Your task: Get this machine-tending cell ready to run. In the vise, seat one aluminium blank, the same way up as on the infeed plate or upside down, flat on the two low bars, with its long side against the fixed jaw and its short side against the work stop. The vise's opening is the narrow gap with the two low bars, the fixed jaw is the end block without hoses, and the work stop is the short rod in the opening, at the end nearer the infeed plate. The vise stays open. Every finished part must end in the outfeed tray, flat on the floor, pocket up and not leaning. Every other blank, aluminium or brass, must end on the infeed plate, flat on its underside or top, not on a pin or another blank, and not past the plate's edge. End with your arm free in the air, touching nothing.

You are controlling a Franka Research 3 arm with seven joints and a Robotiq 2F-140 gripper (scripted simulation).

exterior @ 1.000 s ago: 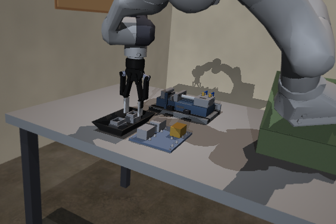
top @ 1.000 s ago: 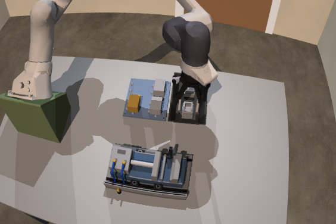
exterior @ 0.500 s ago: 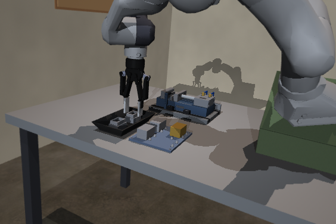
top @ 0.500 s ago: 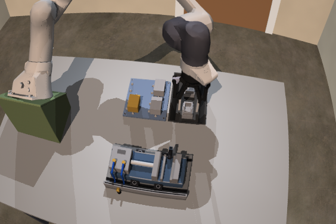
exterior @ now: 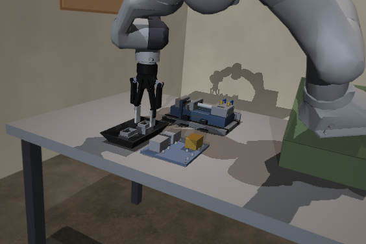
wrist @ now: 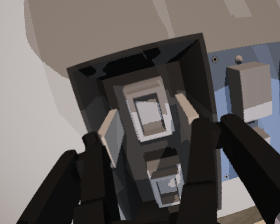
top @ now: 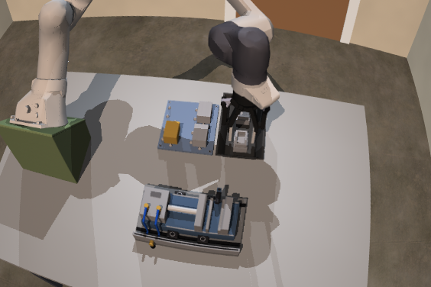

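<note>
Now: the aluminium blank 120 mm behind my hand, 40 mm below it and 20 mm to the left of it. From my hand the other things lie so: brass blank 210 mm behind, 40 mm below, 30 mm to the left; then blue vise 260 mm to the right, 150 mm behind, 30 mm below.
</note>
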